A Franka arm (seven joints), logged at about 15 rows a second.
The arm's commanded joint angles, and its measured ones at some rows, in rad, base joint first. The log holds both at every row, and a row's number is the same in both.
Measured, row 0:
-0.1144 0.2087 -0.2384 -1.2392 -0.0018 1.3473 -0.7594
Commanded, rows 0 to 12:
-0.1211 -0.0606 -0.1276 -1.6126 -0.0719 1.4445 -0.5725
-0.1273 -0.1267 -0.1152 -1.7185 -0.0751 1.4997 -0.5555
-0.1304 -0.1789 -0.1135 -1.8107 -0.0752 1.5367 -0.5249
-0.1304 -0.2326 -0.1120 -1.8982 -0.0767 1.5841 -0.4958
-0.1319 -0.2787 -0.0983 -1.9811 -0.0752 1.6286 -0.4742
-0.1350 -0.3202 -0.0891 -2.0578 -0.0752 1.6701 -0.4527
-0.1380 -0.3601 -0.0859 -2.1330 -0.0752 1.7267 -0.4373
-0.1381 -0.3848 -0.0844 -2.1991 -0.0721 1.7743 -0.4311
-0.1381 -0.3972 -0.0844 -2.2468 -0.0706 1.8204 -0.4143
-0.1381 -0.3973 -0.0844 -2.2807 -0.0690 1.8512 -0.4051
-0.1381 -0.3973 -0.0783 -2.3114 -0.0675 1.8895 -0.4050
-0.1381 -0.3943 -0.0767 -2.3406 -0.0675 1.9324 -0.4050
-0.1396 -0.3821 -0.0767 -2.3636 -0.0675 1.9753 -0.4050
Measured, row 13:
-0.1253 -0.3589 -0.0950 -2.2756 -0.0536 1.8659 -0.4335
